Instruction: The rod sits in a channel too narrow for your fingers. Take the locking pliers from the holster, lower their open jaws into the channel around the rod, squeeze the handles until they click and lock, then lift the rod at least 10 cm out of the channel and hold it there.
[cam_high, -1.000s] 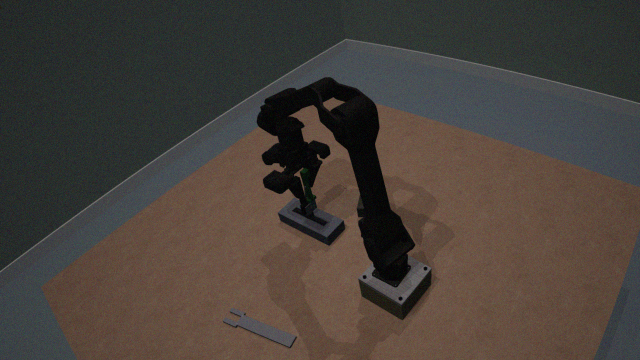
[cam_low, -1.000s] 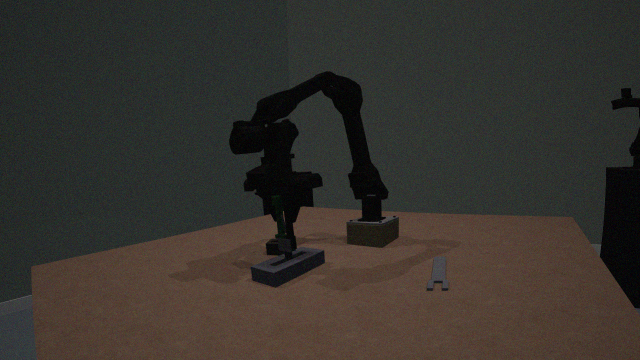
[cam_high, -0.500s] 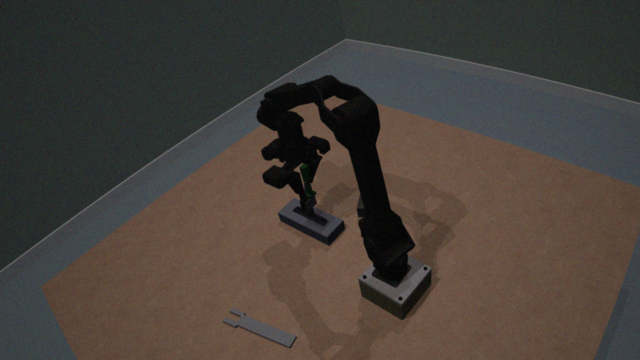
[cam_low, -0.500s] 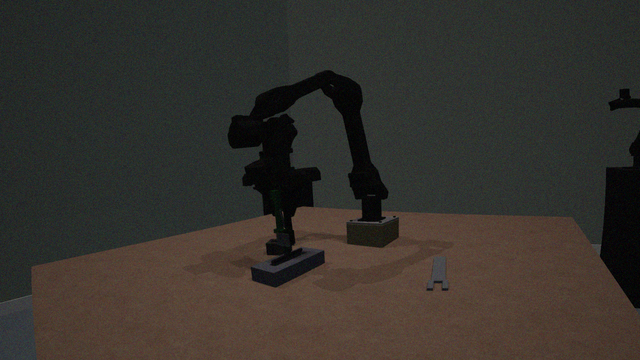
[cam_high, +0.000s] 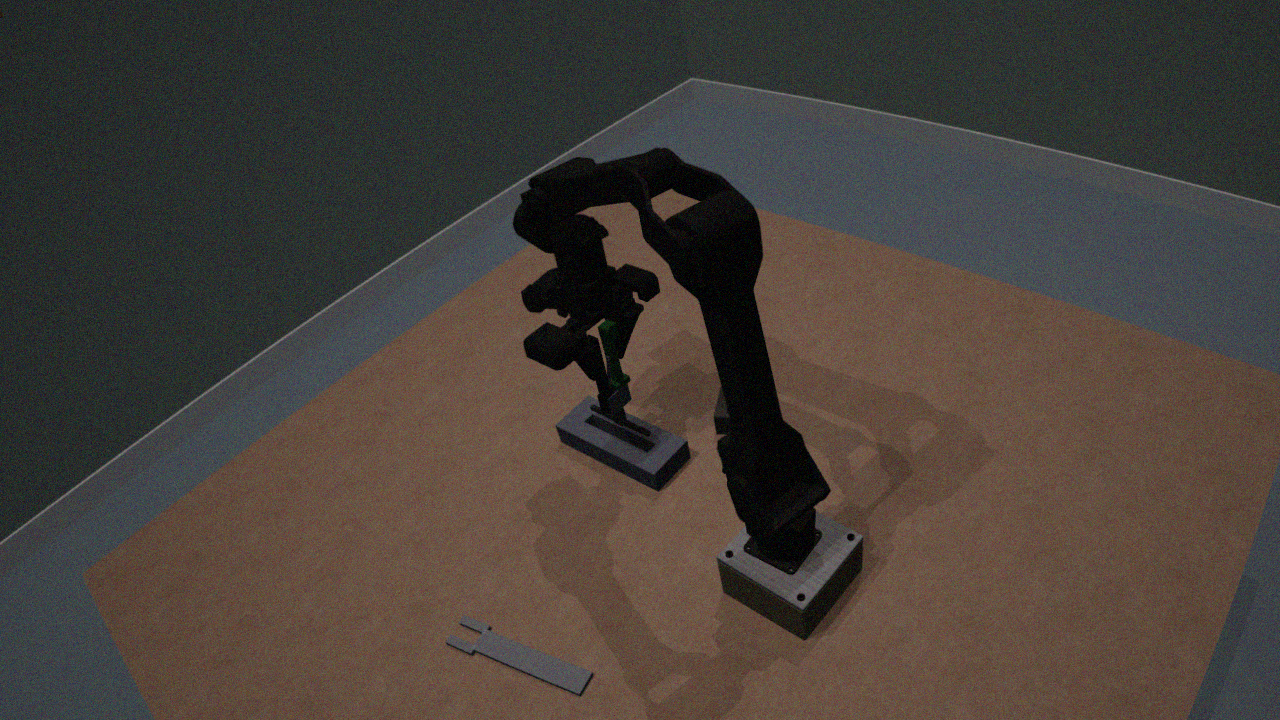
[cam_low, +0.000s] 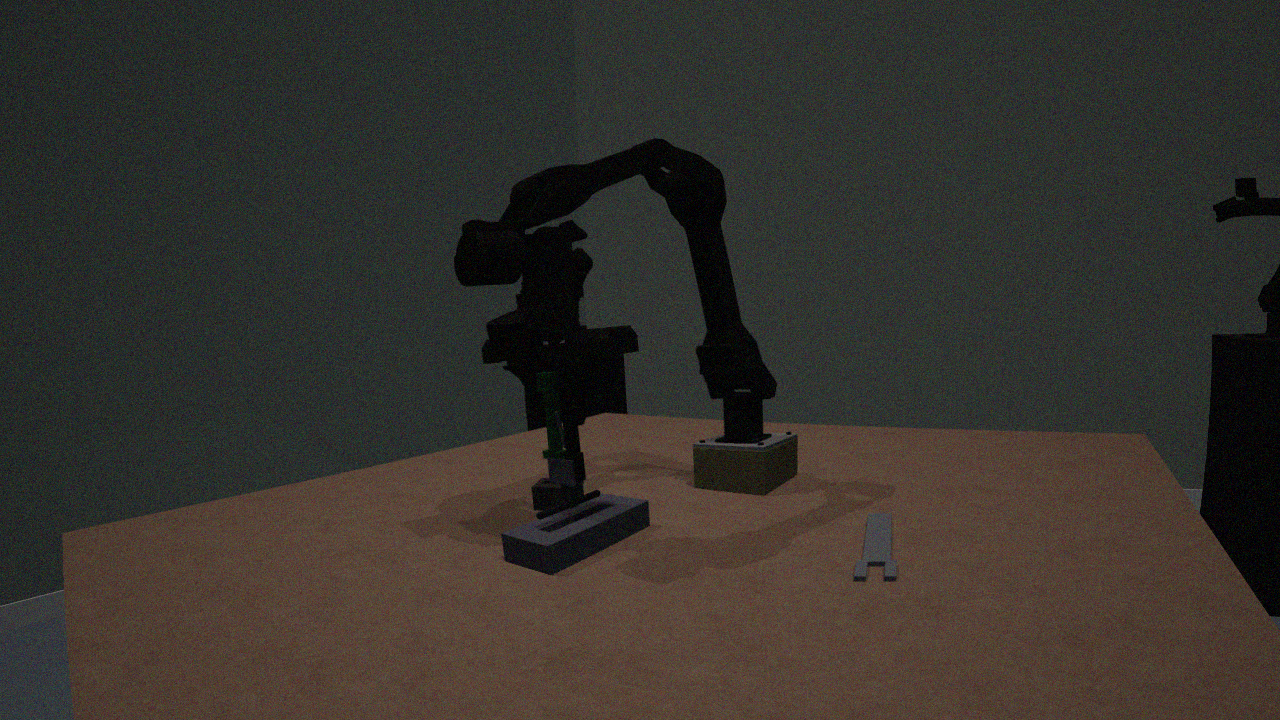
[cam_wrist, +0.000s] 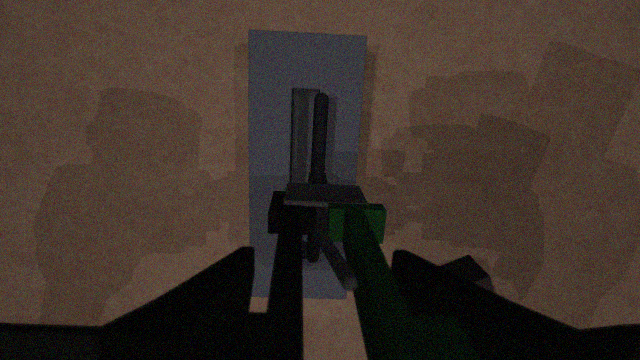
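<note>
The dark rod lies 9 cm below my gripper tip. Also, from my gripper tip: flat grey forked plate: 8 cm behind, 33 cm to the left, 14 cm below; then grey channel block: 1 cm to the left, 12 cm below; then dark holster: 11 cm behind, 11 cm to the right, 13 cm below.
</note>
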